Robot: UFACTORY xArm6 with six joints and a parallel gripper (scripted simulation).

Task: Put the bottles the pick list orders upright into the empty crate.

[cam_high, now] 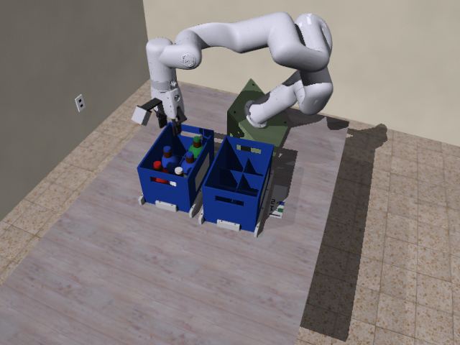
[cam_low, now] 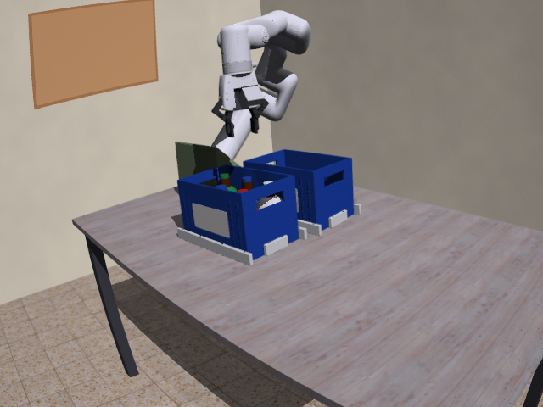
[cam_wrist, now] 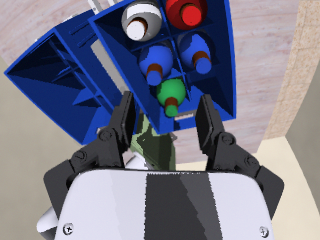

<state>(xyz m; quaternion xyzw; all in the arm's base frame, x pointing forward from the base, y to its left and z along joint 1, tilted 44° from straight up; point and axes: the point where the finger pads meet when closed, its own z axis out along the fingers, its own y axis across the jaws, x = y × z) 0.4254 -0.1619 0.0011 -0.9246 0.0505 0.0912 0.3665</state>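
The green-labelled bottle lies 140 mm behind my hand and 220 mm below it. From my hand the other things lie so: white-labelled bottle 30 mm ahead, 40 mm to the left, 220 mm below; blue-labelled bottle 50 mm behind, 30 mm to the left, 220 mm below; red-label bottle 50 mm ahead, 40 mm to the right, 220 mm below.
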